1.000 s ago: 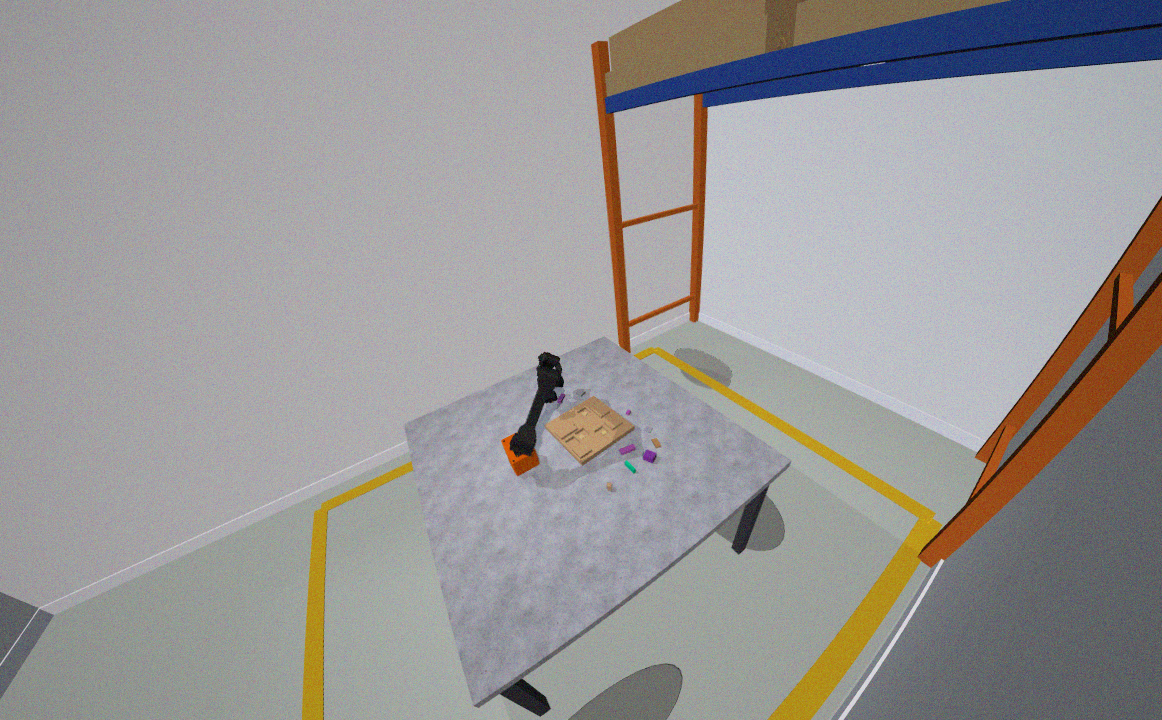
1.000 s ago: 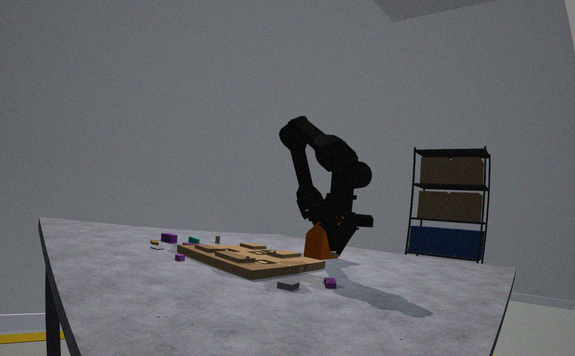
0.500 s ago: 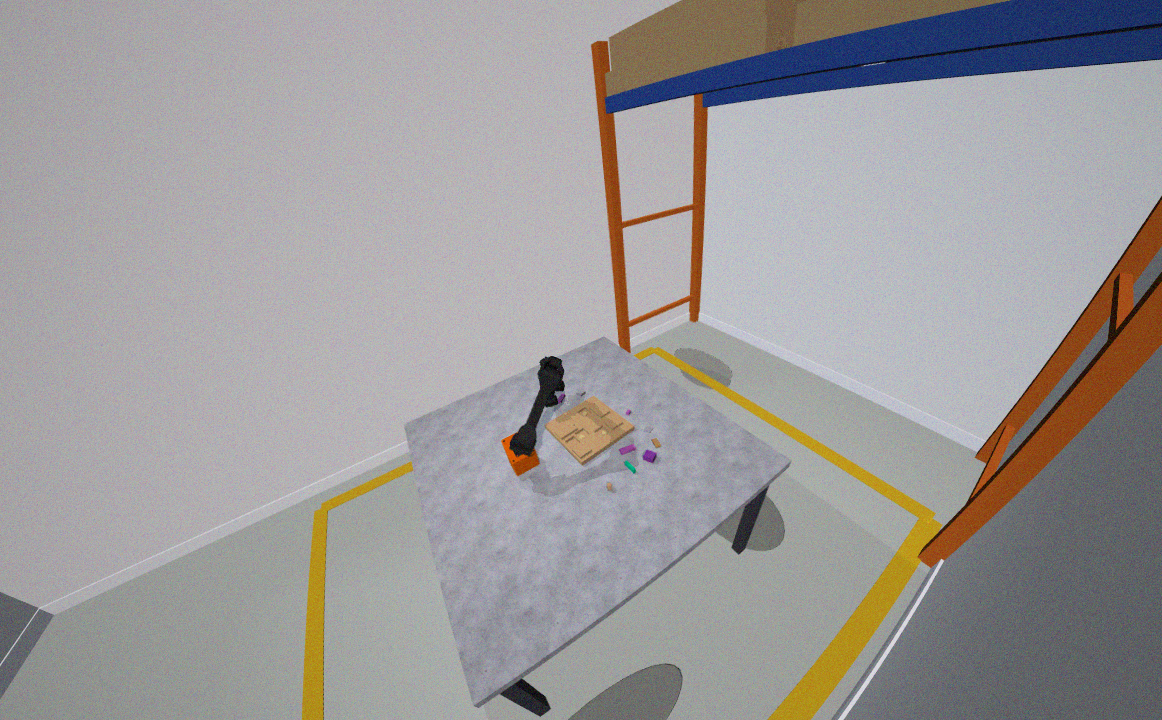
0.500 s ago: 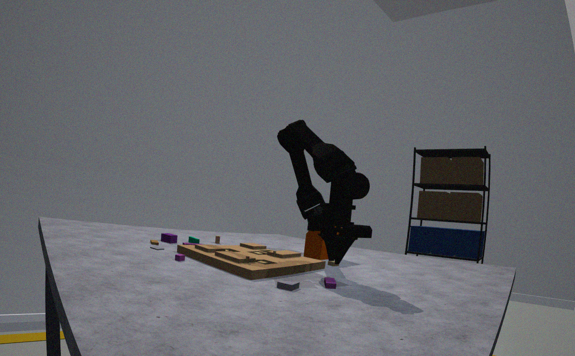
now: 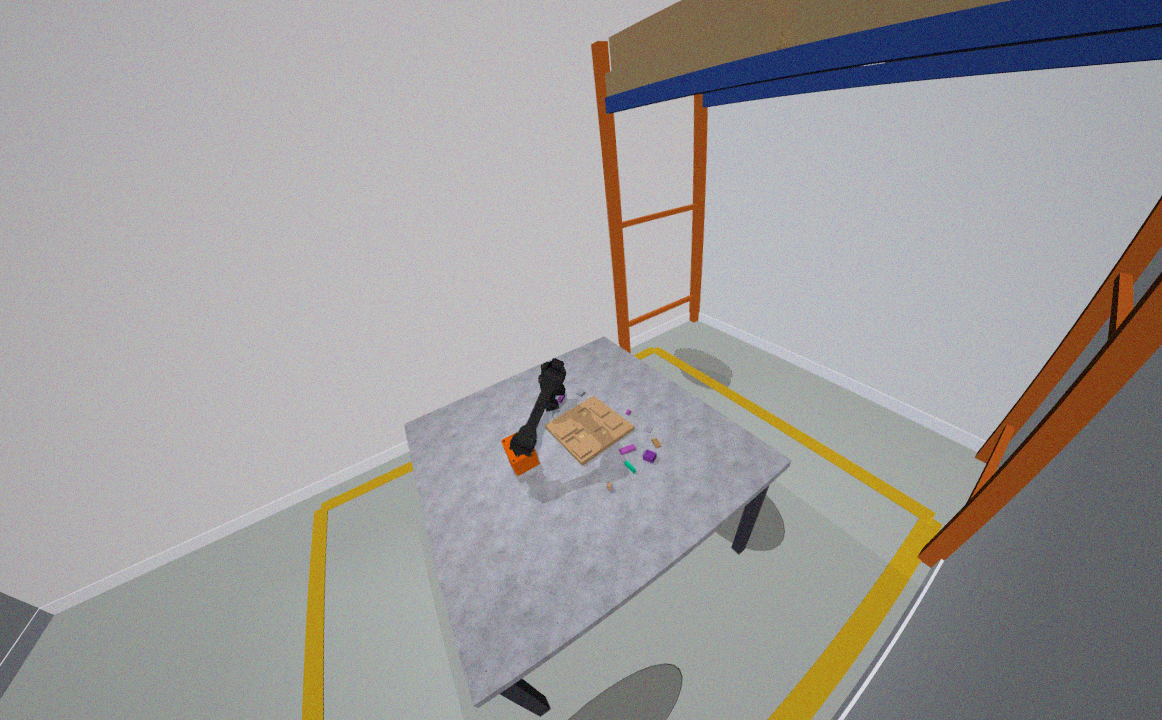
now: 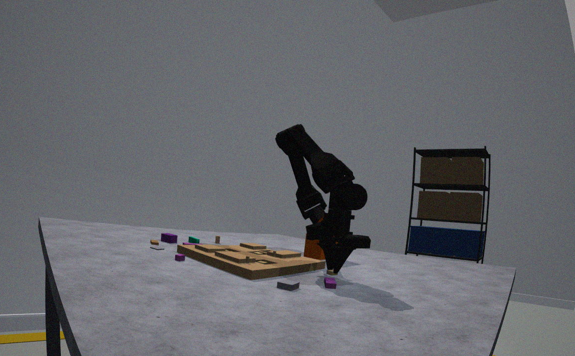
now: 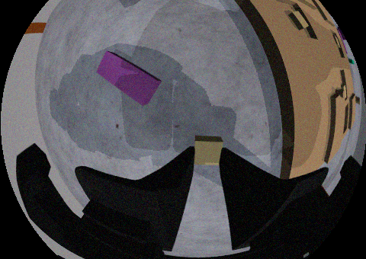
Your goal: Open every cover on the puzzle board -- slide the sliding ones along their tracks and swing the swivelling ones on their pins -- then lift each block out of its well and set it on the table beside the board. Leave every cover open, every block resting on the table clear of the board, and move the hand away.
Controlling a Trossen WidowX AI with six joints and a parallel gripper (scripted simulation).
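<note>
Now: gripper tip 70 mm short of the tan puzzle board, 240 mm to the left of it and 10 mm below it.
</note>
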